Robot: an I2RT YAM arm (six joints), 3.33 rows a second.
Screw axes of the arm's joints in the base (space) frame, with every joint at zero. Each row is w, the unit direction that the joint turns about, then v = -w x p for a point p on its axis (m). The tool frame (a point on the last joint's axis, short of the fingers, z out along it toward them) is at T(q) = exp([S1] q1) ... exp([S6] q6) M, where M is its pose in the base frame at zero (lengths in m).
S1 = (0, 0, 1, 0, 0, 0)
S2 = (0, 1, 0, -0.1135, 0, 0.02)
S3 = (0, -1, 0, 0.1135, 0, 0.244)
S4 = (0, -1, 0, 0.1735, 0, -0.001)
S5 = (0, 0, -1, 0, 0.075, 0)
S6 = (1, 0, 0, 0, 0.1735, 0)
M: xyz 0.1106 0 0.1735 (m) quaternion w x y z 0.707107 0 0.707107 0
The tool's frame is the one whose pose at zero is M.
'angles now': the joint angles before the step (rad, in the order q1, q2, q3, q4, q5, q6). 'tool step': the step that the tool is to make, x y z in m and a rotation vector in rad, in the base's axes. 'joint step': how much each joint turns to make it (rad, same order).
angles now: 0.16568, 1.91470, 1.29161, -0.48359, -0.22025, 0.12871
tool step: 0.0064, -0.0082, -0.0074, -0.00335, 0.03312, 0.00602
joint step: -0.02433, 0.03896, 0.03036, -0.03082, -0.01463, -0.02735
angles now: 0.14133, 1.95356, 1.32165, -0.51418, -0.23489, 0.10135
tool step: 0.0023, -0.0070, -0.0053, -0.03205, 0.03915, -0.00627
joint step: -0.01645, 0.02525, 0.02283, -0.04515, 0.02049, -0.02025
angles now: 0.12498, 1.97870, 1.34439, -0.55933, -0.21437, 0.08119
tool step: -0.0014, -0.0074, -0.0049, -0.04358, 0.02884, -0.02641
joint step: -0.01446, 0.00852, -0.00188, -0.02393, 0.04154, -0.00292
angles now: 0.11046, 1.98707, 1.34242, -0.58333, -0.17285, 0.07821
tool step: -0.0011, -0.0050, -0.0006, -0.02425, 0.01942, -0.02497
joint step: -0.01002, 0.00104, 0.00271, -0.02242, 0.02574, 0.00702
